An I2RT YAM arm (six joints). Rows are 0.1 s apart.
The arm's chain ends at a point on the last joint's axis. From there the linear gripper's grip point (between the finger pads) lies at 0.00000 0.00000 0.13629 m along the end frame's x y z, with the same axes.
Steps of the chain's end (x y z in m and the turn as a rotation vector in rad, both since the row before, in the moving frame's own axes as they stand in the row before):
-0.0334 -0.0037 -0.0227 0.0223 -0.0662 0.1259
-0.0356 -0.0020 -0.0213 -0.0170 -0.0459 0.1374
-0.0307 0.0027 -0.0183 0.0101 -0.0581 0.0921
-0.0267 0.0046 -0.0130 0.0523 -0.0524 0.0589
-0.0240 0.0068 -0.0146 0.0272 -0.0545 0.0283
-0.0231 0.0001 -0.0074 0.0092 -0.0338 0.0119
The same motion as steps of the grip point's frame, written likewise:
-0.0422 -0.0073 -0.0230 0.0223 -0.0662 0.1259
-0.0420 -0.0001 -0.0215 -0.0170 -0.0459 0.1374
-0.0385 0.0010 -0.0185 0.0101 -0.0581 0.0921
-0.0336 -0.0027 -0.0134 0.0523 -0.0524 0.0589
-0.0314 0.0030 -0.0149 0.0272 -0.0545 0.0283
-0.0277 -0.0012 -0.0075 0.0092 -0.0338 0.0119

